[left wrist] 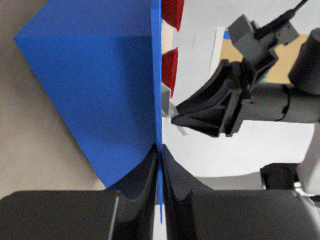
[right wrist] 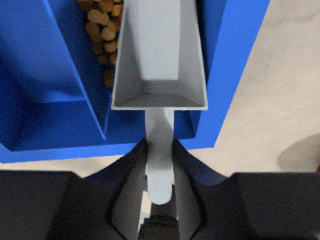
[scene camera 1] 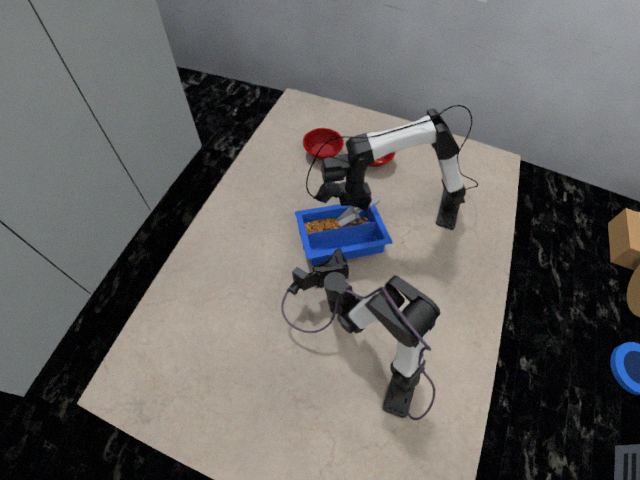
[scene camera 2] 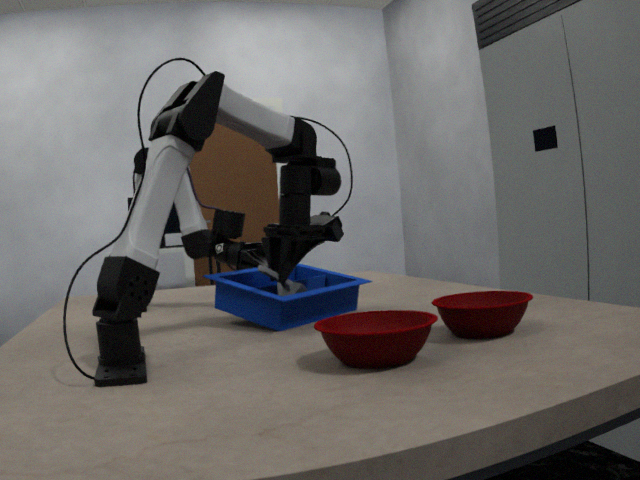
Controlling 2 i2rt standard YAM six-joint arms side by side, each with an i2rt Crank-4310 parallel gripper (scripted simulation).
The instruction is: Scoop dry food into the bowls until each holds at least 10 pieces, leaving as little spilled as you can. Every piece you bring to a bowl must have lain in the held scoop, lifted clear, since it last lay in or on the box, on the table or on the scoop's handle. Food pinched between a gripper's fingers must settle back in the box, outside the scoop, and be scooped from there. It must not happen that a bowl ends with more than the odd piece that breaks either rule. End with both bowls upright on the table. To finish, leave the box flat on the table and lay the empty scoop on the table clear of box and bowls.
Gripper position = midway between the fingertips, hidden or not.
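The scene has a blue box [scene camera 2: 268, 309]; the left wrist view shows the box [left wrist: 103, 73], the right wrist view has the box [right wrist: 53, 121], and in scene camera 1 there is the box [scene camera 1: 319, 246]. A grey scoop [right wrist: 159, 69] is there too. The robot's left gripper [scene camera 2: 269, 268] also appears in the left wrist view, as the left gripper [left wrist: 159, 146]. As for the right gripper [scene camera 2: 277, 281], the left wrist view shows the right gripper [left wrist: 170, 116], the right wrist view has the right gripper [right wrist: 159, 140], and in scene camera 1 there is the right gripper [scene camera 1: 364, 208].
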